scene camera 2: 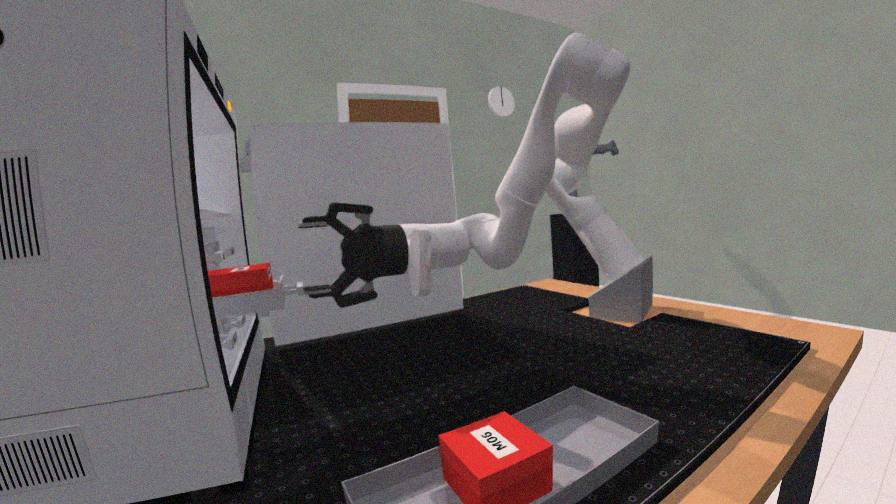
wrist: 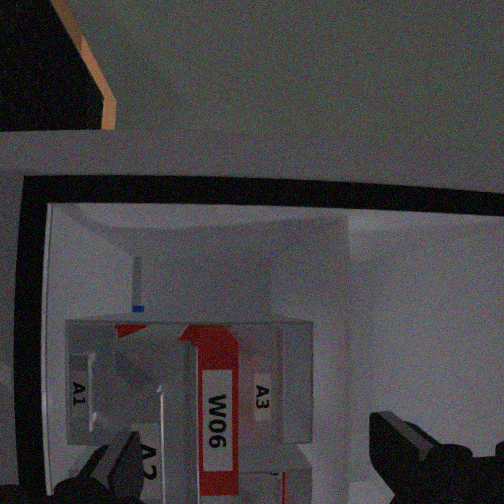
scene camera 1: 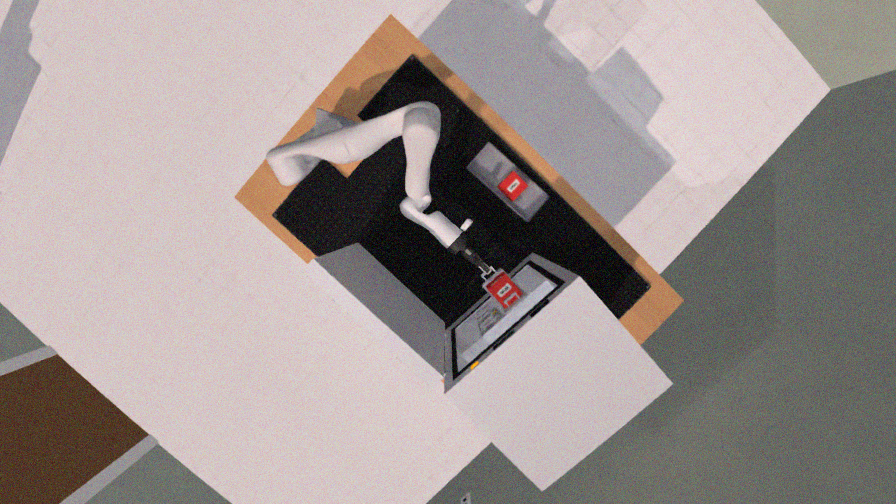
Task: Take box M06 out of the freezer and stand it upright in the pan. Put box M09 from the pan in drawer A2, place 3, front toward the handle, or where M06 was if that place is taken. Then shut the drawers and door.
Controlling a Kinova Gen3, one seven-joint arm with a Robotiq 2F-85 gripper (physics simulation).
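Note:
Red box M06 [scene camera 2: 494,457] stands in the grey pan [scene camera 2: 520,451] at the front of the table; it also shows from above [scene camera 1: 512,186]. A second red box, whose label seems to read M09 [wrist: 217,410], lies in a pulled-out freezer drawer [scene camera 2: 250,297], next to the A2 and A3 labels. It also shows in the side view [scene camera 2: 239,278] and from above [scene camera 1: 504,292]. My gripper [scene camera 2: 307,255] is open and empty just in front of that drawer. Its lower finger is close to the drawer's handle. The fingers show in the wrist view [wrist: 260,460].
The freezer [scene camera 2: 112,250] stands at the left with its door [scene camera 2: 357,225] swung wide open behind my arm. Drawer fronts A1 [wrist: 80,392] and A3 [wrist: 262,397] show in the wrist view. The black mat ends at the table's wooden edge [scene camera 2: 783,401].

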